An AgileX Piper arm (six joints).
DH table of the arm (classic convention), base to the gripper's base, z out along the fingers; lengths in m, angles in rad. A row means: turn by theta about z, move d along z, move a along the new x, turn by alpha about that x. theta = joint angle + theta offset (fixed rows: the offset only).
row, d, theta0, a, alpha
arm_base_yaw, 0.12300, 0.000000, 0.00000, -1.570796
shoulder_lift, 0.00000, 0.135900, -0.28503, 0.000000
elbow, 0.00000, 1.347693, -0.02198, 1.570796
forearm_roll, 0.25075, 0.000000, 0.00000, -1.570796
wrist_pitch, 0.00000, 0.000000, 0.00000, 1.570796
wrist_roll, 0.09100, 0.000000, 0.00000, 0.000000
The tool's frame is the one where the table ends.
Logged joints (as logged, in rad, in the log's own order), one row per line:
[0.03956, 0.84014, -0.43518, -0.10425, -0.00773, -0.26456]
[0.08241, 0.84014, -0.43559, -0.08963, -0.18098, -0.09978]
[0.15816, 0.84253, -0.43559, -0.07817, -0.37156, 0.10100]
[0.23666, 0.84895, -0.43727, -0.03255, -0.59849, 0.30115]
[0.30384, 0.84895, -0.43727, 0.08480, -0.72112, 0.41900]
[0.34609, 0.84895, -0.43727, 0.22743, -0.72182, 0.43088]
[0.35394, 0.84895, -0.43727, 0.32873, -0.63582, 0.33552]
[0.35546, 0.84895, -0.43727, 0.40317, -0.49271, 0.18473]
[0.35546, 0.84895, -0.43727, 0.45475, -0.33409, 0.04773]
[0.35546, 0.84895, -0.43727, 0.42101, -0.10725, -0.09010]
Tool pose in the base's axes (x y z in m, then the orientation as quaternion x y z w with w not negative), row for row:
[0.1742, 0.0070, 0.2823, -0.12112, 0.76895, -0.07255, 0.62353]
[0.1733, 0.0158, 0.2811, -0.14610, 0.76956, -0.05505, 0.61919]
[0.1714, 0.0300, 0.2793, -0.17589, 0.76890, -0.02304, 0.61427]
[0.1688, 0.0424, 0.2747, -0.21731, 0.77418, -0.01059, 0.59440]
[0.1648, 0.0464, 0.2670, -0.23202, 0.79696, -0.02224, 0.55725]
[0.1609, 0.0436, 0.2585, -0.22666, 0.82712, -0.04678, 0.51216]
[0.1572, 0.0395, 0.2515, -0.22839, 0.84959, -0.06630, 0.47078]
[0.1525, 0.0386, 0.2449, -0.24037, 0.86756, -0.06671, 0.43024]
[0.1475, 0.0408, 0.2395, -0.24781, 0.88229, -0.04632, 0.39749]
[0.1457, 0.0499, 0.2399, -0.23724, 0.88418, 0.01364, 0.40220]
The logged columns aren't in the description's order. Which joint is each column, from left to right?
Columns, left to right: arm_base_yaw, shoulder_lift, elbow, wrist_pitch, forearm_roll, wrist_roll.
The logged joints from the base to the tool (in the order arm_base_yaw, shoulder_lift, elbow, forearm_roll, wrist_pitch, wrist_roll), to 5 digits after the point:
[0.03956, 0.84014, -0.43518, -0.00773, -0.10425, -0.26456]
[0.08241, 0.84014, -0.43559, -0.18098, -0.08963, -0.09978]
[0.15816, 0.84253, -0.43559, -0.37156, -0.07817, 0.10100]
[0.23666, 0.84895, -0.43727, -0.59849, -0.03255, 0.30115]
[0.30384, 0.84895, -0.43727, -0.72112, 0.08480, 0.41900]
[0.34609, 0.84895, -0.43727, -0.72182, 0.22743, 0.43088]
[0.35394, 0.84895, -0.43727, -0.63582, 0.32873, 0.33552]
[0.35546, 0.84895, -0.43727, -0.49271, 0.40317, 0.18473]
[0.35546, 0.84895, -0.43727, -0.33409, 0.45475, 0.04773]
[0.35546, 0.84895, -0.43727, -0.10725, 0.42101, -0.09010]

